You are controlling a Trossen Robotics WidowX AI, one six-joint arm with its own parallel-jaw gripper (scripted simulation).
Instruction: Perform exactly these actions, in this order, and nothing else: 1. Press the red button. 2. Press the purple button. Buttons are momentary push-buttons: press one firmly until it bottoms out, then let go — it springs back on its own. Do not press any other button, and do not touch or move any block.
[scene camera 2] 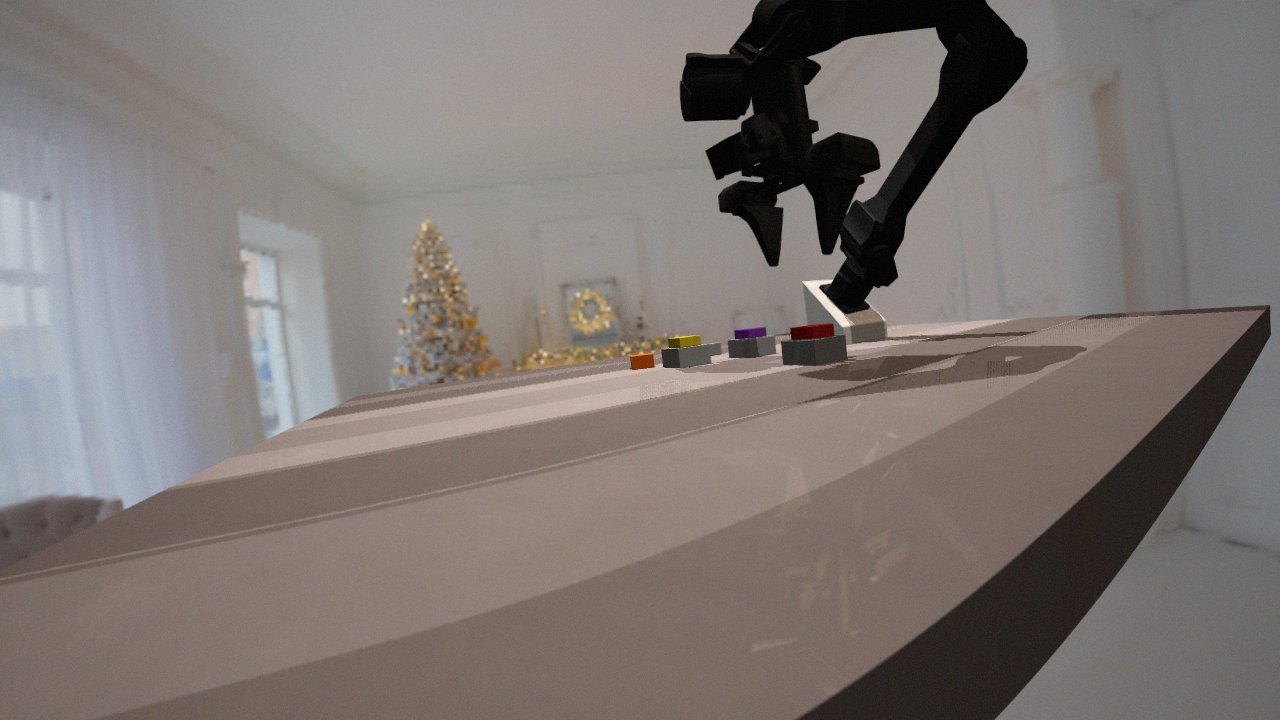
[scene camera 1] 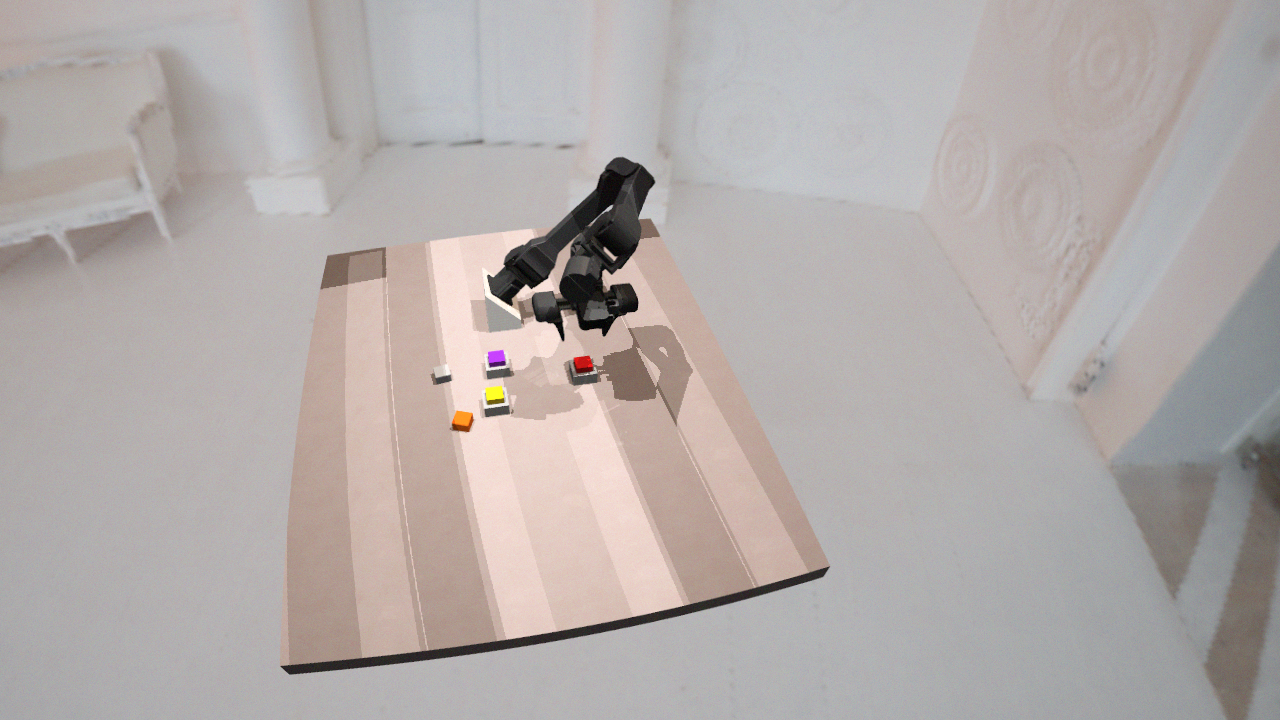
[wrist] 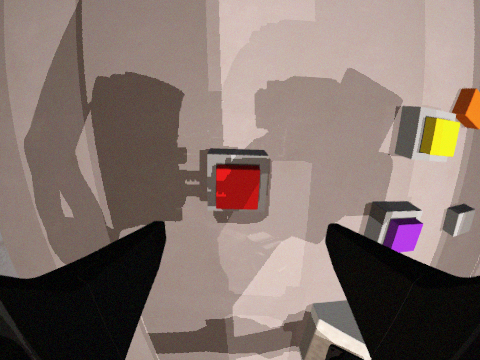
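You can see my gripper in the wrist view (247,232), and it's there in scene camera 1 and scene camera 2 as well. On my gripper, (scene camera 1: 558,322) and (scene camera 2: 741,210) are the same spot.
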